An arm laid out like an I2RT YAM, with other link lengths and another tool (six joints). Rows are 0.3 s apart.
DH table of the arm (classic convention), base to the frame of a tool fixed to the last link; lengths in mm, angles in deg. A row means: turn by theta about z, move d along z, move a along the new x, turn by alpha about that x. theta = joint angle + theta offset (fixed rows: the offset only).
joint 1: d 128.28  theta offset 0  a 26.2  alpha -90
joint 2: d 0  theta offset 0  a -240.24  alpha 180
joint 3: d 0  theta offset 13.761  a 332.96  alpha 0
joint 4: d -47.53  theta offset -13.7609  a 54.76  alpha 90
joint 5: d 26.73  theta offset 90  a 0  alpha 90
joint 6: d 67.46  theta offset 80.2  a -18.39  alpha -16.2
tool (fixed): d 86.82  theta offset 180  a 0  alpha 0
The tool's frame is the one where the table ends.
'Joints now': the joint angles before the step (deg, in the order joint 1, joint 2, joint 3, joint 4, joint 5, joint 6). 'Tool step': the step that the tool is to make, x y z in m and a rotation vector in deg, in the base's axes. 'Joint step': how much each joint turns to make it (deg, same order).
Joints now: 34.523, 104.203, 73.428, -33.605, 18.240, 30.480
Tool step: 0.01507, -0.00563, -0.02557, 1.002, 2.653, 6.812
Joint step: -3.978, 3.256, -0.088, 3.955, -6.776, -9.005
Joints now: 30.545, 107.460, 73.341, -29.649, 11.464, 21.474
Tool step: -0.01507, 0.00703, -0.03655, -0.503, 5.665, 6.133
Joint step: -0.087, 4.109, -0.263, -0.021, -4.765, -4.743
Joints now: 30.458, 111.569, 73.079, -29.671, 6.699, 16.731
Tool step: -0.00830, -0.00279, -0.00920, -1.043, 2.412, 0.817
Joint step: -0.001, 0.699, -0.263, -1.573, -0.590, -0.656
